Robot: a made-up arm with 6 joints.
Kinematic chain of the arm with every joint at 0, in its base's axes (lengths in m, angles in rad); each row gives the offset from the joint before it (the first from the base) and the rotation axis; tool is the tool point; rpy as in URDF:
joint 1: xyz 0 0 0.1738 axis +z
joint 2: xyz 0 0 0 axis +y
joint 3: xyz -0.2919 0 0.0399 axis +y
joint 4: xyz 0.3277 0 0.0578 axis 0.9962 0 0.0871
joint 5: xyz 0 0 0 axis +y
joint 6: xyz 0.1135 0 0.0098 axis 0.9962 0 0.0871
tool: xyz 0 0 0 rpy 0 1.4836 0
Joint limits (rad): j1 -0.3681..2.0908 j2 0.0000..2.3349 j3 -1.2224..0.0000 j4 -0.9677..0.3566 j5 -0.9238..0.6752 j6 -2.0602..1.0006
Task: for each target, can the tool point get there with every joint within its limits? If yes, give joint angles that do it. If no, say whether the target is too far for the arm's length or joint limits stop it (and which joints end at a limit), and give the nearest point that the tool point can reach.
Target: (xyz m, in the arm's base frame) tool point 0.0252 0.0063 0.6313
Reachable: yes | joints 0.2457 0.2914 -0.9975 -0.0184 0.0287 -1.1958
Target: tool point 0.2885 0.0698 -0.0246
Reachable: yes | joints 0.2568 2.1000 -0.6591 -0.5450 0.0961 -0.8875
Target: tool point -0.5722 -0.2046 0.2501
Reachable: no: joint limits stop it (at a limit: joint 2, joint 3, joint 5) | nearest point -0.2866 -0.1025 0.6313 | short by 0.487 m
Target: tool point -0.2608 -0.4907 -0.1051
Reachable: no: joint limits stop it (at a limit: joint 2, joint 3, joint 4, joint 5) | nearest point -0.0337 -0.0635 0.0364 | short by 0.504 m
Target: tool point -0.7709 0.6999 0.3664
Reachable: no: too far | nearest point -0.3091 0.4289 0.2760 | short by 0.543 m
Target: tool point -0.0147 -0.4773 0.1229
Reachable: no: joint limits stop it (at a limit: joint 1, joint 4, joint 5) | nearest point 0.1263 -0.1117 0.1229 | short by 0.392 m
